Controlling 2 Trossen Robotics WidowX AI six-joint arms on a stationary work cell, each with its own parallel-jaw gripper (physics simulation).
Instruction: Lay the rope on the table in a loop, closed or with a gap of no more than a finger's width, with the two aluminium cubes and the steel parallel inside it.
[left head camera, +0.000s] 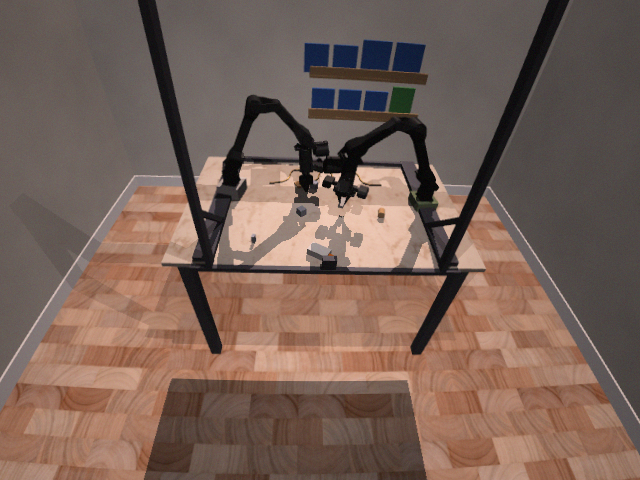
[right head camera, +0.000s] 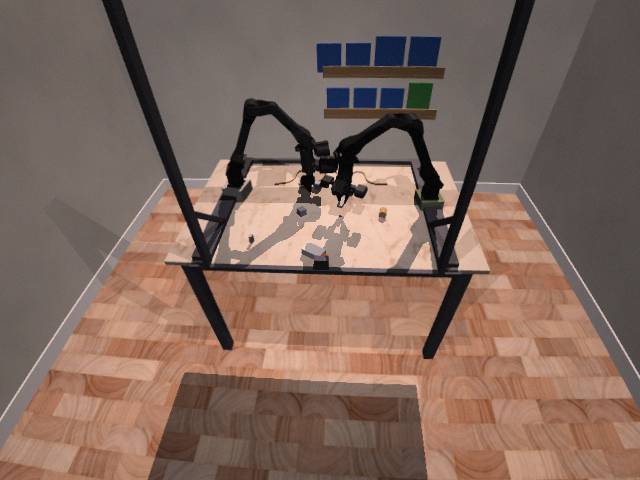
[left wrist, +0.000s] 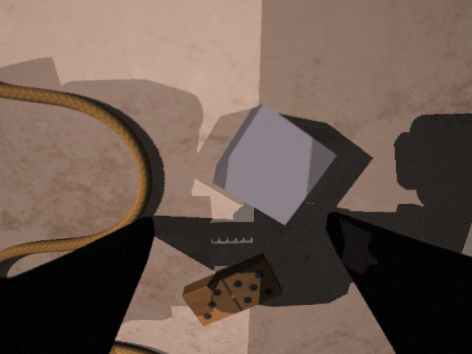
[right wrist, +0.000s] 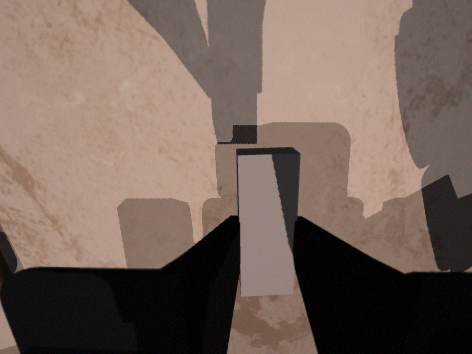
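Pixels of known places: left gripper, between the fingertips: (left head camera: 306, 186) (right head camera: 310, 186) (left wrist: 242, 223); right gripper, between the fingertips: (left head camera: 342, 203) (right head camera: 342, 202) (right wrist: 265, 226); left arm's base, origin of its link: (left head camera: 231, 181) (right head camera: 236, 183); right arm's base, origin of its link: (left head camera: 424, 197) (right head camera: 429, 195).
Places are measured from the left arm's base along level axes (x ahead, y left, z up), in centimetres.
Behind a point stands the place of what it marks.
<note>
The tan rope (left head camera: 373, 184) @[x 62.3, y 24.8, z -5.0 cm] (right head camera: 378, 183) @[x 62.1, y 24.6, z -5.1 cm] (left wrist: 144, 175) @[x 32.7, y 19.2, z -5.1 cm] lies at the back of the table, partly hidden behind the arms. In the left wrist view it makes a bend beside the left finger. A pale aluminium cube (left wrist: 275, 165) @[x 34.9, y 14.4, z -2.7 cm] stands ahead of my left gripper (left wrist: 242, 223) @[x 31.2, y 14.3, z -5.6 cm] (left head camera: 306, 190) @[x 31.2, y 14.3, z -5.6 cm], which is open and empty. Another grey cube (left head camera: 301, 210) @[x 34.7, y -7.7, z -2.7 cm] (right head camera: 301, 210) @[x 34.9, y -7.6, z -2.6 cm] stands nearer the middle, perhaps the second aluminium one. My right gripper (right wrist: 265, 226) @[x 50.6, y -0.2, z -0.8 cm] (left head camera: 341, 200) @[x 50.6, y -0.2, z -0.8 cm] (right head camera: 340, 200) @[x 50.6, y -0.2, z -0.8 cm] is shut on the steel parallel (right wrist: 265, 250) @[x 50.8, y 0.4, z 0.1 cm], a pale bar, above the table.
A wooden domino (left wrist: 232, 292) @[x 27.7, y 13.9, z -4.8 cm] lies between and below the left fingers. An orange cylinder (left head camera: 381, 212) @[x 67.8, y 0.9, z -2.8 cm] (right head camera: 382, 212) @[x 67.8, y 0.8, z -3.0 cm] stands to the right. A light grey block (left head camera: 319, 251) @[x 47.3, y -28.9, z -2.9 cm] and a black block (left head camera: 328, 262) @[x 51.8, y -35.0, z -1.1 cm] are at the front edge. A small object (left head camera: 253, 238) @[x 21.4, y -28.7, z -3.1 cm] stands front left.
</note>
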